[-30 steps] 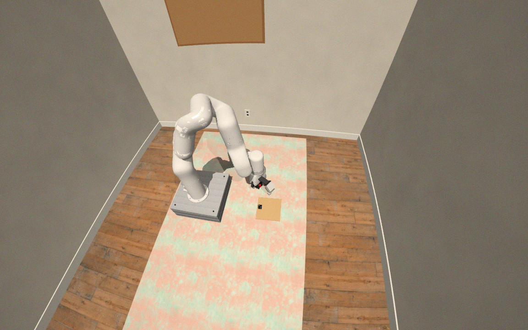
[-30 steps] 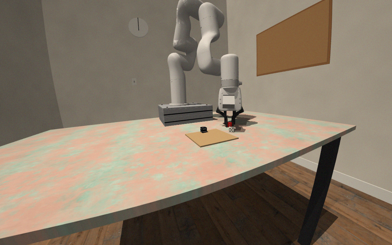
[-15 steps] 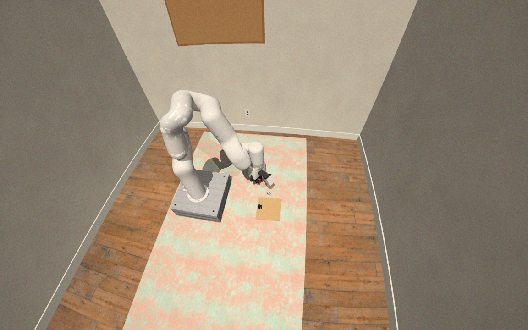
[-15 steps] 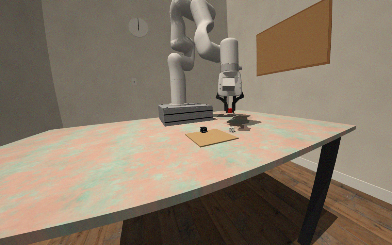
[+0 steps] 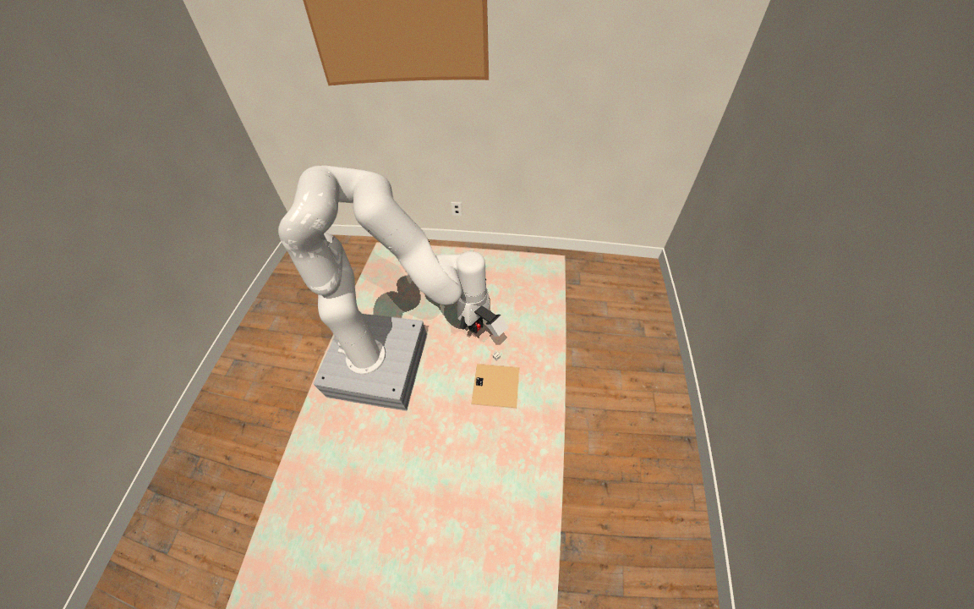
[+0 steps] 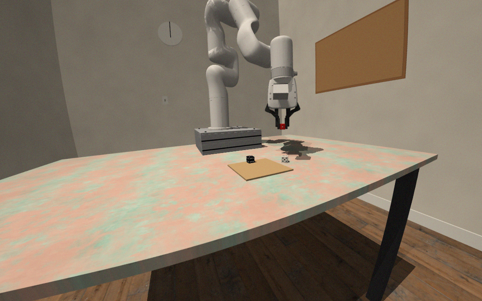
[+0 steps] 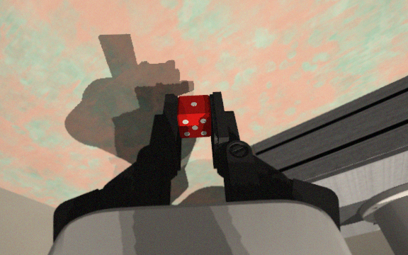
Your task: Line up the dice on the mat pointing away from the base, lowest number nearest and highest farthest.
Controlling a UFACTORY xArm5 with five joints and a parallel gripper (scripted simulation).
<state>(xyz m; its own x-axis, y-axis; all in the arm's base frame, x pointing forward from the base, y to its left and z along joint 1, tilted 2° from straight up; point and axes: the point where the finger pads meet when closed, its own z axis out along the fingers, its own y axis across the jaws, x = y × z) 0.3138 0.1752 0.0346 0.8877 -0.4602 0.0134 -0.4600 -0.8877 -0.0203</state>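
The tan mat lies 90 mm ahead of my hand, 140 mm to the right of it and 120 mm below it. Round my hand: black die: 40 mm ahead, 140 mm to the right, 110 mm below; red die: 10 mm below; white die: 70 mm ahead, 40 mm to the right, 110 mm below.
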